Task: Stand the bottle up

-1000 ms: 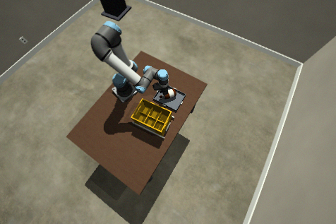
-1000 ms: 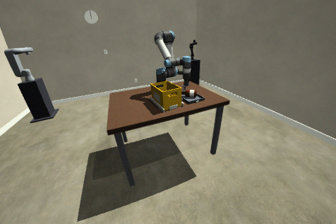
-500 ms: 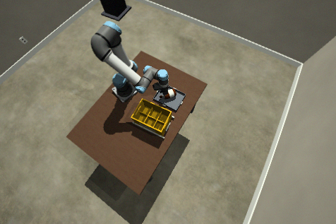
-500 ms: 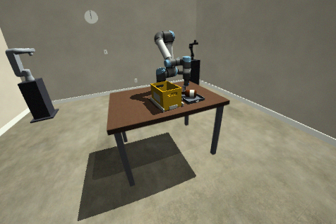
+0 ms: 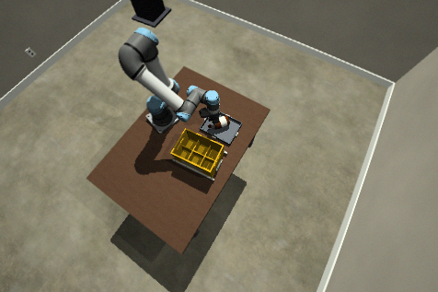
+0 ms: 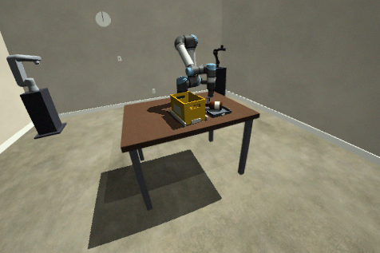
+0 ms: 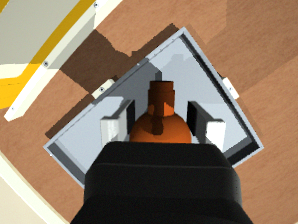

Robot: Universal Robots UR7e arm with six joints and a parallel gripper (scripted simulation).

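My gripper is now 50 mm above the brown bottle, 40 mm to the right of it and 30 mm short of it. From my hand the other things lie so: yellow crate 230 mm to the right, 30 mm ahead; then tray 70 mm below, 50 mm ahead, 40 mm to the left.
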